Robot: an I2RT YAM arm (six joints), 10 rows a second.
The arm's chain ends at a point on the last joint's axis. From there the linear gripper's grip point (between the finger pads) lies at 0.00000 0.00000 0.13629 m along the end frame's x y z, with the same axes.
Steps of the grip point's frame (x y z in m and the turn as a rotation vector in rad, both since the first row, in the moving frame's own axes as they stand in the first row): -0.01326, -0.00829, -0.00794, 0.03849, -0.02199, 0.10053; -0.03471, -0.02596, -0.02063, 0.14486, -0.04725, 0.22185; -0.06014, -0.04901, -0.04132, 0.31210, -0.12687, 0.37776; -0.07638, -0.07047, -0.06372, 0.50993, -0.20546, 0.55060
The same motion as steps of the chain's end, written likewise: -0.01053, -0.00290, -0.00781, 0.03849, -0.02199, 0.10053; -0.03052, -0.00574, -0.01906, 0.14486, -0.04725, 0.22185; -0.05144, -0.00507, -0.03375, 0.31210, -0.12687, 0.37776; -0.06931, -0.00045, -0.04414, 0.50993, -0.20546, 0.55060
